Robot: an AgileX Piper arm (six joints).
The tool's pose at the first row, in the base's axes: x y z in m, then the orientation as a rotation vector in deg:
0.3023 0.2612 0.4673 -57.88 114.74 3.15
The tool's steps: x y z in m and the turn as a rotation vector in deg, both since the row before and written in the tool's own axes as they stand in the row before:
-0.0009 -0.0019 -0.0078 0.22 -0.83 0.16
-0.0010 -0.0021 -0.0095 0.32 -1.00 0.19
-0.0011 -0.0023 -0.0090 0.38 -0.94 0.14
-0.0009 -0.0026 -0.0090 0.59 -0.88 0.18
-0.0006 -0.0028 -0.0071 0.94 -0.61 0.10
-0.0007 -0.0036 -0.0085 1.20 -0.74 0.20
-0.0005 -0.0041 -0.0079 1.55 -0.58 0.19
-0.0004 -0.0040 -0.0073 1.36 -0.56 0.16
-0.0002 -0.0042 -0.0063 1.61 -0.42 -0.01
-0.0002 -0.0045 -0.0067 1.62 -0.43 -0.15
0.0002 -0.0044 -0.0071 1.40 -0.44 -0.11
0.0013 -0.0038 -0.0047 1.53 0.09 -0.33
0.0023 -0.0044 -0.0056 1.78 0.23 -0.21
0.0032 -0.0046 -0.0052 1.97 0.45 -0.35
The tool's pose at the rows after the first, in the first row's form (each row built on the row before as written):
0.2985 0.2575 0.4734 -57.41 114.04 3.43
0.2937 0.2530 0.4806 -56.81 113.18 3.70
0.2893 0.2485 0.4875 -56.23 112.34 3.85
0.2849 0.2436 0.4942 -55.49 111.54 3.79
0.2818 0.2391 0.4996 -54.65 110.90 3.22
0.2781 0.2336 0.5060 -53.52 110.15 2.52
0.2749 0.2279 0.5120 -52.20 109.48 1.41
0.2718 0.2225 0.5175 -51.04 108.83 0.46
0.2694 0.2172 0.5223 -49.90 108.19 -0.88
0.2666 0.2116 0.5274 -48.88 107.47 -2.31
0.2631 0.2058 0.5323 -47.97 106.78 -3.49
0.2609 0.2007 0.5349 -47.23 106.46 -5.15
0.2579 0.1943 0.5374 -46.22 106.26 -7.02
0.2549 0.1875 0.5392 -45.22 106.15 -9.24

